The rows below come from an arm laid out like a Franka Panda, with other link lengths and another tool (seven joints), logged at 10 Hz.
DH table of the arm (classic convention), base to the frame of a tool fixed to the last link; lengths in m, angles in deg. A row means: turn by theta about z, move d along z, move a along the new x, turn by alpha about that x. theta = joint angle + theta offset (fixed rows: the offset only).
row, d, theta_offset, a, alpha
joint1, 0.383, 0, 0, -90
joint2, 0, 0, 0, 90
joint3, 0.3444, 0, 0.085, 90
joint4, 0, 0, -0.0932, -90
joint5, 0.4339, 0, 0, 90
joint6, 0, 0, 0.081, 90
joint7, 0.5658, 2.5, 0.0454, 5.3
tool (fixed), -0.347, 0, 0, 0
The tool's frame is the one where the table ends.
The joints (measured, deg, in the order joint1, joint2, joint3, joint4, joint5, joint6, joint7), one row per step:
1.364 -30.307 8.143 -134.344 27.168 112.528 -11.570
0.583 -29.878 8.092 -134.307 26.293 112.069 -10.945
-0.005 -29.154 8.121 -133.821 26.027 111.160 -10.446
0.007 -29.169 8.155 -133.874 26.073 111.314 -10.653
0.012 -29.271 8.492 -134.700 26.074 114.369 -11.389
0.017 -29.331 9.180 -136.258 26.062 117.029 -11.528
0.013 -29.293 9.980 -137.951 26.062 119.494 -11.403
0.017 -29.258 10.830 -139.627 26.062 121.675 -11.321
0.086 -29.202 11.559 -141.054 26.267 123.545 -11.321
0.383 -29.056 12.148 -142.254 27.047 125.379 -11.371
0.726 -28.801 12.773 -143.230 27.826 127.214 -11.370
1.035 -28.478 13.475 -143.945 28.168 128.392 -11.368
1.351 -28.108 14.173 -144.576 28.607 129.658 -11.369
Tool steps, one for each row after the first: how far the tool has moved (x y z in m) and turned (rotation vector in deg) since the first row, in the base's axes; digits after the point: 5 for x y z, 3 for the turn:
0.00112 -0.00949 -0.00520 -0.757 0.948 -1.010
0.00215 -0.01399 -0.00899 -0.932 2.193 -1.597
0.00247 -0.01351 -0.00897 -0.930 2.016 -1.436
0.00978 -0.01393 -0.00913 -1.239 -0.386 -1.636
0.01181 -0.01254 -0.01876 -1.798 -1.450 -1.963
0.01212 -0.01072 -0.03130 -2.411 -2.020 -2.370
0.01101 -0.00839 -0.04434 -3.075 -2.377 -2.569
0.00967 -0.00559 -0.05549 -3.481 -2.672 -2.678
0.00871 -0.00066 -0.06478 -3.284 -2.994 -2.847
0.00841 0.00504 -0.07271 -3.077 -3.409 -2.993
0.00694 0.01128 -0.08047 -3.254 -3.473 -2.673
0.00596 0.01766 -0.08748 -3.332 -3.639 -2.419

